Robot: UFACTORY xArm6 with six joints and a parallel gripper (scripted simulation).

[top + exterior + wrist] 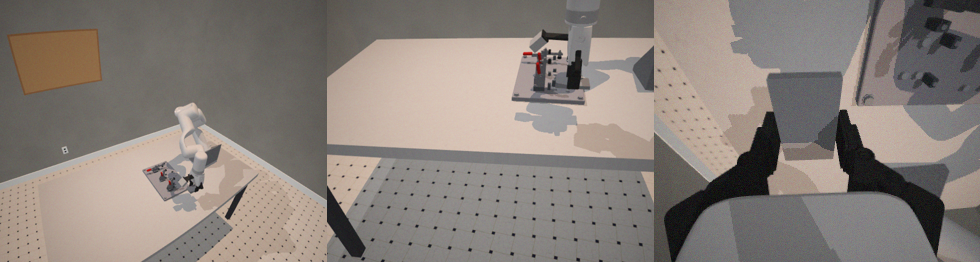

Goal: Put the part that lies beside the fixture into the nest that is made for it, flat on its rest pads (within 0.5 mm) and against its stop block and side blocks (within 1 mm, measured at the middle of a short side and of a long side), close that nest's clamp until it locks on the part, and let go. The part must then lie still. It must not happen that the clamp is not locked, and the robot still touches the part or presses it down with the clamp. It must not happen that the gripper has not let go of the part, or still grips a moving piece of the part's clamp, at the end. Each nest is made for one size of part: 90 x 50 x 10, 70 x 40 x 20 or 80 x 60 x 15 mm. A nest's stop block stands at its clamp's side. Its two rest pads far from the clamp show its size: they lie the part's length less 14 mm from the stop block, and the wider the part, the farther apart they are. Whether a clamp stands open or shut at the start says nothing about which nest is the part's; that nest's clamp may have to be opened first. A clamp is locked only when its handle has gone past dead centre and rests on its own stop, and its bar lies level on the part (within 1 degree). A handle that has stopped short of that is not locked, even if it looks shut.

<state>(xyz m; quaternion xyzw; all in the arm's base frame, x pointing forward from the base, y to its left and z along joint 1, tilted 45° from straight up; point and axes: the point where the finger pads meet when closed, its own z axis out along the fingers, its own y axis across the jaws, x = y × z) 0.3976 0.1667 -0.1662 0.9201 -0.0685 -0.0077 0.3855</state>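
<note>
Right now the grey fixture plate is 260 mm to the right of my hand, 120 mm below it and 30 mm ahead of it. Round my hand: flat grey part (20 mm below).
</note>
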